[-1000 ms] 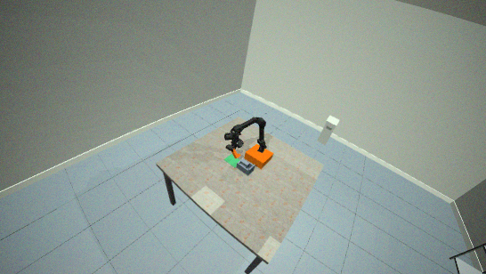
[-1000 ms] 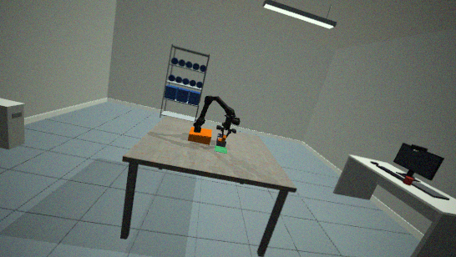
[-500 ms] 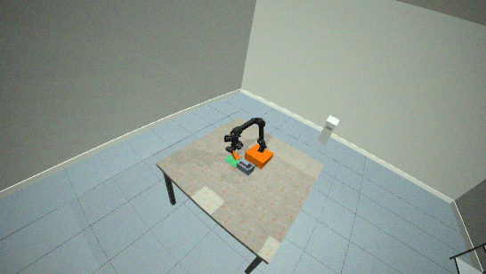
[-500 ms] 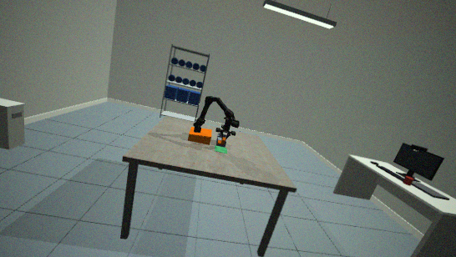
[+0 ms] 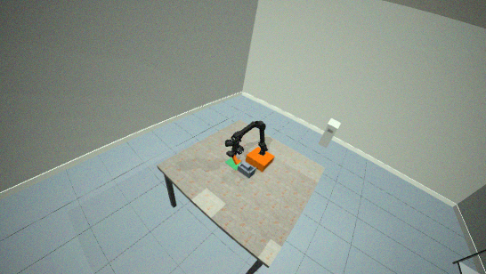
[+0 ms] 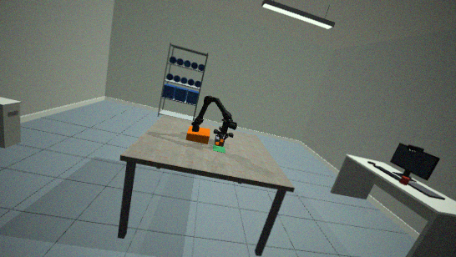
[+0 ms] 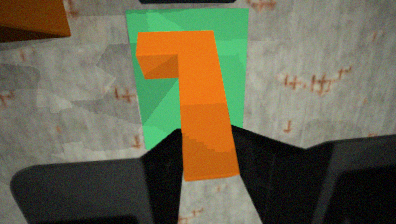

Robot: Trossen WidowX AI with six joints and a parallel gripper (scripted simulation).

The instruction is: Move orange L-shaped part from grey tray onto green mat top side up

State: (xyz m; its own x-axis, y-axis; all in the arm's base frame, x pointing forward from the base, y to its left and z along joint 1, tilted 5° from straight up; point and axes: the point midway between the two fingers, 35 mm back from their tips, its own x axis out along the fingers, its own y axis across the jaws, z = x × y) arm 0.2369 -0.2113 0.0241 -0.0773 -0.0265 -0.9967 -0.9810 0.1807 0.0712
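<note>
Now: the orange L-shaped part 1 cm behind my gripper tip, 3 cm to the left of it and 3 cm below it. From my gripper tip the other things lie so: green mat 2 cm to the left, 10 cm below.
</note>
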